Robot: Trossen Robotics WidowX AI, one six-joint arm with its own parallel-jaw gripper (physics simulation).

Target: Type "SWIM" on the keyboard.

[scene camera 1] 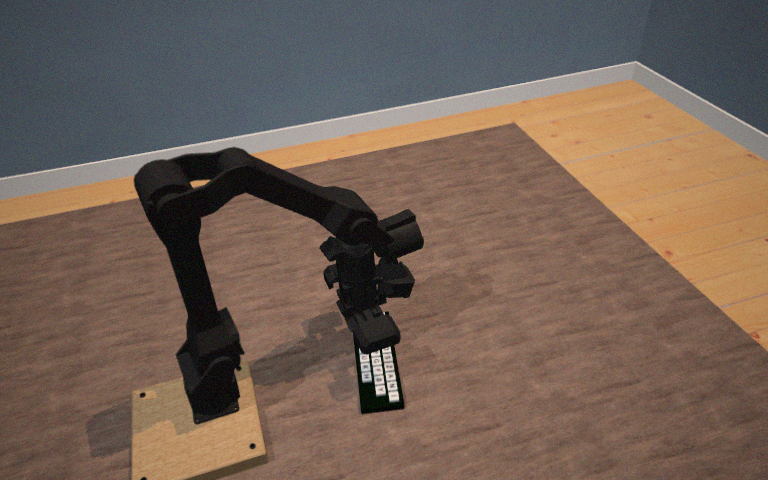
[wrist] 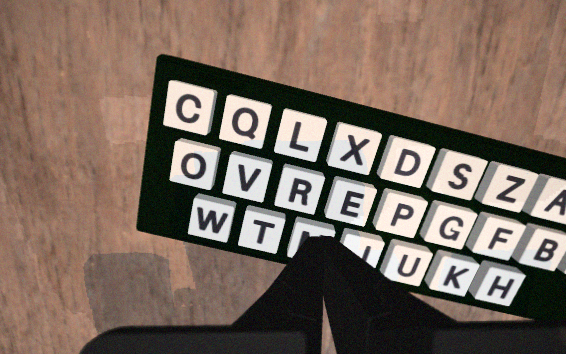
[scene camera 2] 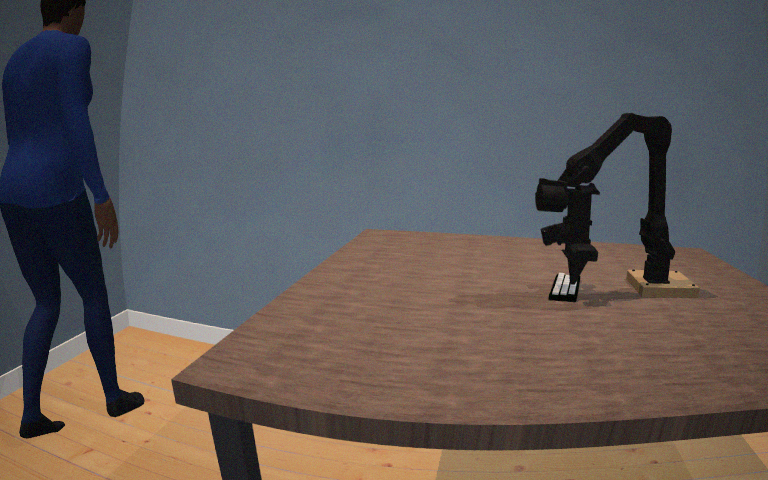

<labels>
my gripper: scene camera 1 363, 339; wrist; scene camera 2
same spot on my gripper: (wrist: 361, 303) = (scene camera 2: 569, 263)
</labels>
